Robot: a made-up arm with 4 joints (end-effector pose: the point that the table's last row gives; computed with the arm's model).
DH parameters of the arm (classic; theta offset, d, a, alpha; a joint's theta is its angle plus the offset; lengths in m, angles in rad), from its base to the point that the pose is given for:
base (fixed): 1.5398 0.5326 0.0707 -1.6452
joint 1: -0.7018 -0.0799 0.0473 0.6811
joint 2: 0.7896 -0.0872 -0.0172 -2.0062
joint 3: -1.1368 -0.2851 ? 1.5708
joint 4: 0 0.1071 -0.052 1.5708
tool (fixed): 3.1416 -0.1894 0 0
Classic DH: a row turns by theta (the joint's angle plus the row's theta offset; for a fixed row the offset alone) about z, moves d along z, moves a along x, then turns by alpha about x.
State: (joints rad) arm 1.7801 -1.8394 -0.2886 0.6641
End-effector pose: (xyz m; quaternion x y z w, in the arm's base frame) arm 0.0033 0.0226 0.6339 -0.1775 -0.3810 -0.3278 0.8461
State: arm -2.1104 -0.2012 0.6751 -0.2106
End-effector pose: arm -0.0642 -0.0789 0.5550 0.8422 0.3739 0.0231 0.3878
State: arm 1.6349 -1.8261 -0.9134 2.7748
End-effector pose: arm -0.1241 -0.0258 0.9293 -0.0646 -0.9899 0.0051 0.1264
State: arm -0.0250 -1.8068 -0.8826 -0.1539
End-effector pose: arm -0.0668 0.0645 0.4172 0.7213 0.0488 0.0212 0.6905
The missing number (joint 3, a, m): 0.2244
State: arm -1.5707 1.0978 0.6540 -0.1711
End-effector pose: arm -0.0834 0.0711 0.5407 0.4144 -0.1474 -0.2030 0.8748
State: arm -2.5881 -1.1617 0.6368 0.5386
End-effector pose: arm 0.0627 0.0644 0.4156 0.8212 0.5673 0.0397 0.0460
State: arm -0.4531 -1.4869 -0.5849 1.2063
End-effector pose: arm 0.1212 -0.1061 0.3971 0.6189 -0.2743 -0.4540 0.5793
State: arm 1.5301 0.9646 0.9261 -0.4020
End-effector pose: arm -0.1145 0.0174 0.4373 -0.8075 -0.2602 -0.1360 0.5116
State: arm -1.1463 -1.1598 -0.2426 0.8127
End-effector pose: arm 0.1039 -0.0080 0.4040 0.7942 -0.0012 -0.3228 0.5148
